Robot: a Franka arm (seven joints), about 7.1 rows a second.
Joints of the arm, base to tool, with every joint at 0 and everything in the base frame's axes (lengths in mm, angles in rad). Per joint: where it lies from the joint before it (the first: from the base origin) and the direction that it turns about. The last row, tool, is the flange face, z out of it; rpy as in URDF.
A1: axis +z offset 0 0 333
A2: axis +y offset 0 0 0
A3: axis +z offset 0 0 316
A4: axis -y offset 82.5 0 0
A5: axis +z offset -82.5 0 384
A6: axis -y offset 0 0 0
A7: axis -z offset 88 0 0
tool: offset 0 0 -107 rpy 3.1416 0 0
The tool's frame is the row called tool.
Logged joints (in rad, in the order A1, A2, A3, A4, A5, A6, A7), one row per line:
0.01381 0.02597 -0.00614 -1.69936 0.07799 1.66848 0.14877
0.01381 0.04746 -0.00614 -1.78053 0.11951 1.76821 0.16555
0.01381 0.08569 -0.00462 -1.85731 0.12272 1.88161 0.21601
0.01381 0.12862 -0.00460 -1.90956 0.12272 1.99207 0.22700
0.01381 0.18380 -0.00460 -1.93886 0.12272 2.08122 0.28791
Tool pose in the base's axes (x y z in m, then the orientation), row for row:
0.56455 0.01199 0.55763 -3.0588 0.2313 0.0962
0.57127 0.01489 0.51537 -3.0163 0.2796 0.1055
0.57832 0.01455 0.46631 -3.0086 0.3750 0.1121
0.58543 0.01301 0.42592 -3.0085 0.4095 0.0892
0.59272 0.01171 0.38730 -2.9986 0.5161 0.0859
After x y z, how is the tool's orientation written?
As a rotation vector, in radians.
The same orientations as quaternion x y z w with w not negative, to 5 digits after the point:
-0.99601 0.07532 0.03132 0.03627
-0.99361 0.09210 0.03475 0.05523
-0.99021 0.12342 0.03690 0.05379
-0.98910 0.13463 0.02933 0.05200
-0.98394 0.16935 0.02819 0.04883

